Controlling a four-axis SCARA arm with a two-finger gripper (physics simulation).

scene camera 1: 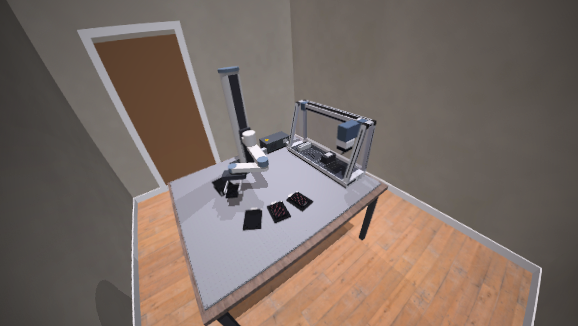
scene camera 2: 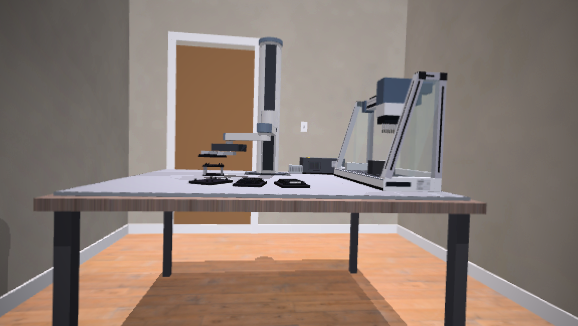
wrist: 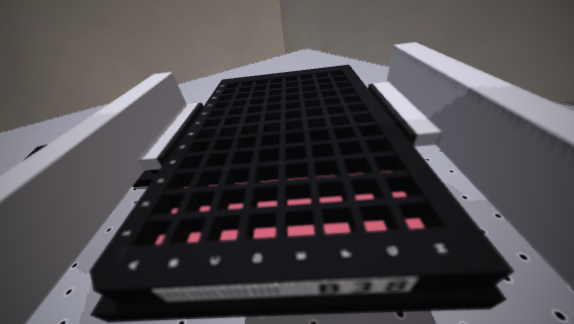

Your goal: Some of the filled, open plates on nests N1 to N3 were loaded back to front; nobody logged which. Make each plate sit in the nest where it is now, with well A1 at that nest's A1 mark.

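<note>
My gripper is shut on a black plate by its long sides and holds it level above the table. In the wrist view its near edge shows the label B38 and blurred letters, with A at left and H at right; pink shows in the nearest wells. An empty nest with pins is leftmost of three on the table. Two black plates with pink wells sit to its right; they also show in scene view 2 as low dark shapes. Nest numbers and A1 marks are unreadable.
A raised black stand is near the gripper, at the table's left rear. The arm column stands behind. A dark box is right of it, and a framed pipetting machine stands at the right.
</note>
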